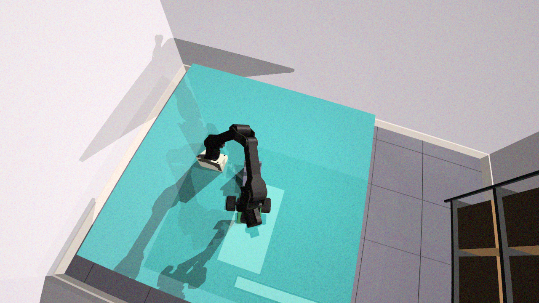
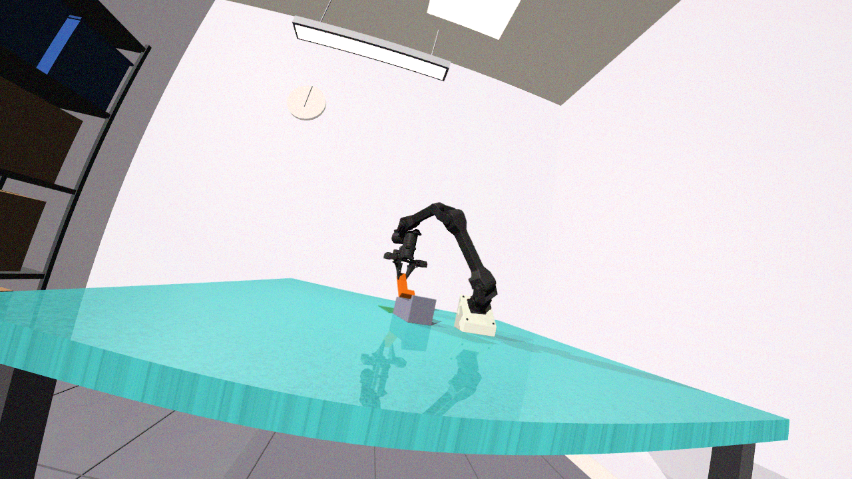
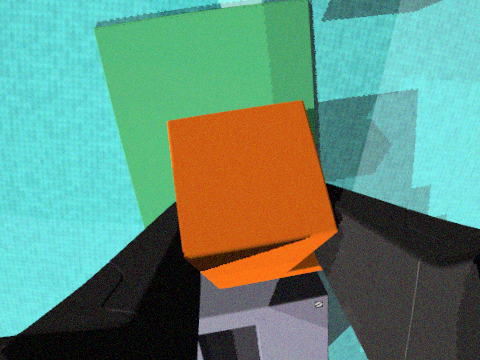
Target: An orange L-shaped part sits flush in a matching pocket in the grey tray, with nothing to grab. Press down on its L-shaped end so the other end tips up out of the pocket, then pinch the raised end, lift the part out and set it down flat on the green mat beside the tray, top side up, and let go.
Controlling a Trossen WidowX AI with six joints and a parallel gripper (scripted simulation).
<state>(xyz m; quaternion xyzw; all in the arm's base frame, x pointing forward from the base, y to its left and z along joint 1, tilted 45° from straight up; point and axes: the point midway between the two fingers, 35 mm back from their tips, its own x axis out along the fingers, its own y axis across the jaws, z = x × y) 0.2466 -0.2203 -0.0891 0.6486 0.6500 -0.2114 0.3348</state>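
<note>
Right now the green mat is 20 mm to the left of my gripper tip and 140 mm below it. The rest, counted from my gripper tip: orange L-shaped part 20 mm behind, 30 mm to the left, 30 mm below.
</note>
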